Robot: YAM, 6 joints.
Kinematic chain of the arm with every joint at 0, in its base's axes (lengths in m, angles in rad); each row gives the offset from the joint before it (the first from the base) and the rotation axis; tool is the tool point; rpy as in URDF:
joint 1: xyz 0 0 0.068 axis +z
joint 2: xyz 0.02 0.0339 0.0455 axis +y
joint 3: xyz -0.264 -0.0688 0 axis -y
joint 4: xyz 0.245 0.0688 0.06 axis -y
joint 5: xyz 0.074 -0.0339 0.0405 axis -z
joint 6: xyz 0.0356 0 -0.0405 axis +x
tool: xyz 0 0 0 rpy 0 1.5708 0
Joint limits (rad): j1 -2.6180..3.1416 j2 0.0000..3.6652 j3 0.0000..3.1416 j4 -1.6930..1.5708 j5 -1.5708..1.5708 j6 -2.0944..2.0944
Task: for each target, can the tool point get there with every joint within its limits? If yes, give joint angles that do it. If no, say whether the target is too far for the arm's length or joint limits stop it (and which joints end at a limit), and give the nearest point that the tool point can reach.
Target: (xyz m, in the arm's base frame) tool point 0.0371 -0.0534 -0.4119
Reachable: no: joint limits stop it (at a limit: joint 2) | nearest point 0.0545 -0.0785 -0.3464 | short by 0.072 m
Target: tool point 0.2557 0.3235 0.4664
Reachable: yes | joints 0.9794 2.1973 2.8216 -1.2533 1.1123 0.2640
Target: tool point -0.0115 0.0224 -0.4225
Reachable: no: joint limits stop it (at a limit: joint 2) | nearest point -0.0336 0.0654 -0.3351 | short by 0.100 m
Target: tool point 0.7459 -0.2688 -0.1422
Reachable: no: too far | nearest point 0.5778 -0.2082 -0.0831 | short by 0.188 m
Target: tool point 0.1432 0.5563 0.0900
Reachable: yes | joints 1.3727 2.8123 2.0218 1.0440 1.0505 -0.2195
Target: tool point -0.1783 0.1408 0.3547
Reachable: yes | joints 2.3218 1.0519 0.8586 0.1952 -1.2979 -1.6189
